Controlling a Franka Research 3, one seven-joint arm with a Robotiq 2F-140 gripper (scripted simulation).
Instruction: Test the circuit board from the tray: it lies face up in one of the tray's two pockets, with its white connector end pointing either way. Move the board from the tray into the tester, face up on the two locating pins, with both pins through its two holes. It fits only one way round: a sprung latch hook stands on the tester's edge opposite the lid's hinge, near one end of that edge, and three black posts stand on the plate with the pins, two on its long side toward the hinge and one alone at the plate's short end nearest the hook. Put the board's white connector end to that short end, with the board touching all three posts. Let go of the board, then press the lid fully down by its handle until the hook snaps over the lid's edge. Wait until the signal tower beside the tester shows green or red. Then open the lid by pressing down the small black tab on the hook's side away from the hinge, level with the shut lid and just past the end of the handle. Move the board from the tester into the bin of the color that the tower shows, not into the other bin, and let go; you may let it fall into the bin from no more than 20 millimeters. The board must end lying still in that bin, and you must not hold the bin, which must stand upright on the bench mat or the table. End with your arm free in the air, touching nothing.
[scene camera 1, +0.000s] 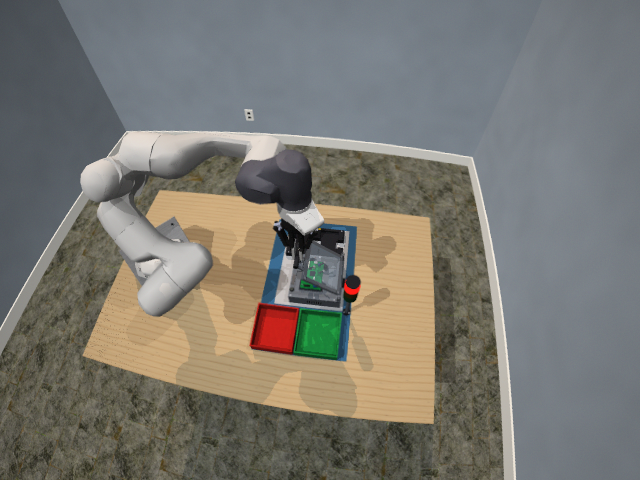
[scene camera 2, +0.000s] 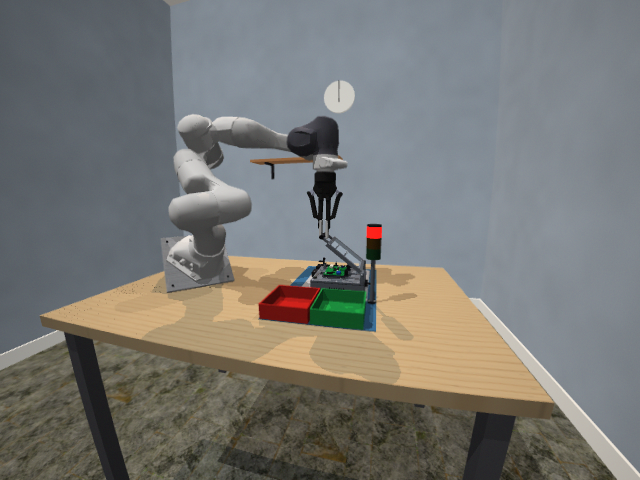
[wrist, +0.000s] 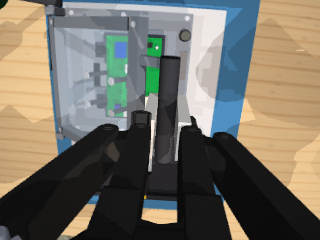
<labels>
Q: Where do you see my gripper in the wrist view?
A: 166, 108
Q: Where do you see my gripper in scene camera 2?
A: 323, 238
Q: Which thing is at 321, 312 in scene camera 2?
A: A green bin.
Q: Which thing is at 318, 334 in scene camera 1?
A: A green bin.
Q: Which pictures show the red bin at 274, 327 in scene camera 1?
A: Scene camera 1 and scene camera 2 only.
</labels>
